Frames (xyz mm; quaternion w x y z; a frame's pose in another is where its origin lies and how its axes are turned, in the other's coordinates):
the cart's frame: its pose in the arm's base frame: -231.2 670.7 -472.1 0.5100 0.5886 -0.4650 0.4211
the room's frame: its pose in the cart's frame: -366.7 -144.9 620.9 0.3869 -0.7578 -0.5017 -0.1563
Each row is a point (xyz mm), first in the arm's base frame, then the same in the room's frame.
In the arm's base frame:
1: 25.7 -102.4 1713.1
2: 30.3 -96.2 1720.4
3: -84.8 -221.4 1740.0
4: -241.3 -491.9 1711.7
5: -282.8 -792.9 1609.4
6: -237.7 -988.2 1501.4
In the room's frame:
1: 1349.4 2295.7 -31.2
2: 1346.3 2305.7 -30.2
3: 1503.3 2238.5 -18.3
4: 1760.3 2066.2 -70.2
5: 1943.3 1862.3 -236.7
6: 2004.5 1720.6 -404.1

